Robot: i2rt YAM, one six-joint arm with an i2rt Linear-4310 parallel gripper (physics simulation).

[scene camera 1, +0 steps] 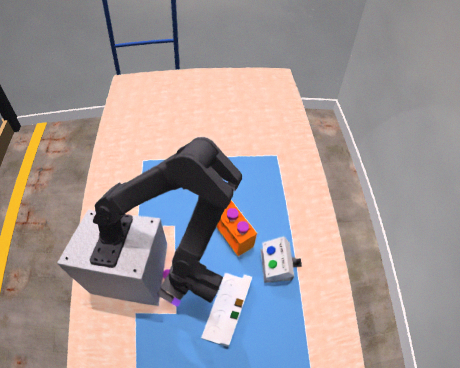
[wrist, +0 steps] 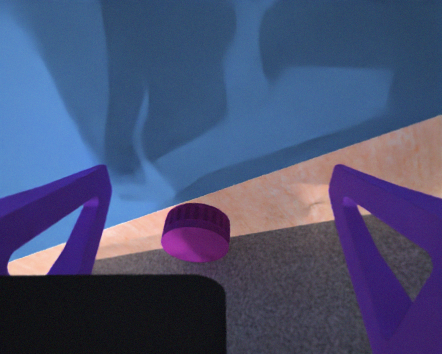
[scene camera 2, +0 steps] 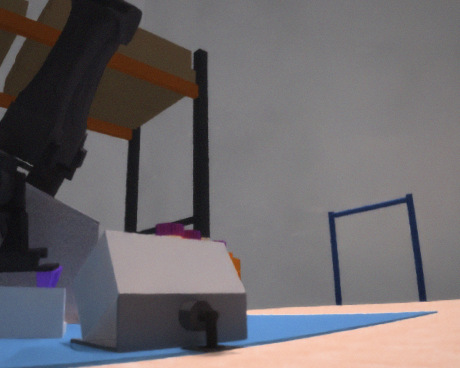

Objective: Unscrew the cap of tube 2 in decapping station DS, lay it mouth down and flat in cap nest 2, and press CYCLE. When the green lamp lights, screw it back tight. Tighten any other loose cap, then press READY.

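My gripper is open and empty, low beside the arm's grey base block. One purple fingertip shows in scene camera 2. A loose magenta cap shows beyond the fingertips in the wrist view, near the grey block. Its smooth face and ribbed side show; what it rests on is unclear. The orange station holds tubes with magenta caps; the arm hides its far end. The white nest plate has round nests, a brown square and a dark green lamp. Tube and nest numbers are unreadable.
A grey button box with a blue button and a green button stands right of the nest plate on the blue mat. The grey base block stands close to the fingers.
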